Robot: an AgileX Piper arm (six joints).
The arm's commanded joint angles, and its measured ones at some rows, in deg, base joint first. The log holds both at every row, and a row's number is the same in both.
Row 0, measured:
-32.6 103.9 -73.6 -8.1 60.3 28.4
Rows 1 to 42, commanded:
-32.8 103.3 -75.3 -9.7 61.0 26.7
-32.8 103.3 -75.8 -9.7 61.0 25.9
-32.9 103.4 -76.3 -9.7 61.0 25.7
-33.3 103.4 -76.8 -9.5 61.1 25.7
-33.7 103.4 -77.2 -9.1 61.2 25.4
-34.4 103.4 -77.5 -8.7 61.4 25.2
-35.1 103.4 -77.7 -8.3 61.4 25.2
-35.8 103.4 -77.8 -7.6 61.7 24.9
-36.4 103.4 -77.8 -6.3 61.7 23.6
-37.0 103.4 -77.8 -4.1 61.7 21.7
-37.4 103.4 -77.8 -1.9 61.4 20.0
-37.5 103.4 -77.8 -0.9 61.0 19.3
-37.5 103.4 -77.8 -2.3 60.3 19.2
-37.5 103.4 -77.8 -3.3 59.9 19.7
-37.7 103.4 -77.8 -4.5 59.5 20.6
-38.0 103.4 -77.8 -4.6 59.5 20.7
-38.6 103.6 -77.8 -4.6 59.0 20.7
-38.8 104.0 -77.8 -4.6 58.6 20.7
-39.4 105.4 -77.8 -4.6 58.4 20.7
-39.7 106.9 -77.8 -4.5 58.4 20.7
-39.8 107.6 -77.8 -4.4 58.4 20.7
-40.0 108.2 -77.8 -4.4 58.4 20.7
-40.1 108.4 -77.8 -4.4 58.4 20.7
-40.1 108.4 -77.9 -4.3 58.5 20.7
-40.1 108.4 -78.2 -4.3 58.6 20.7
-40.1 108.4 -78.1 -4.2 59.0 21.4
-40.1 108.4 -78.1 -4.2 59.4 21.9
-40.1 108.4 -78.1 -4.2 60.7 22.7
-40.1 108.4 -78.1 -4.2 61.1 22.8
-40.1 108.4 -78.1 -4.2 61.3 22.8
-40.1 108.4 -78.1 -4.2 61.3 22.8
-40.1 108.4 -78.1 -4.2 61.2 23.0
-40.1 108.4 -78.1 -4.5 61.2 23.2
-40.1 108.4 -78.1 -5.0 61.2 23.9
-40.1 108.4 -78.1 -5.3 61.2 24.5
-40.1 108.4 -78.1 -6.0 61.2 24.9
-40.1 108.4 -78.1 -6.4 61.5 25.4
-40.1 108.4 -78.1 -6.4 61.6 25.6
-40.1 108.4 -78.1 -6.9 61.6 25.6
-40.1 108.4 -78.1 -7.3 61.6 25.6
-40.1 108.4 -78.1 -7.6 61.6 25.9
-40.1 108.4 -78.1 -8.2 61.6 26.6
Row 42, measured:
-39.7 108.5 -77.8 -5.8 59.8 24.9
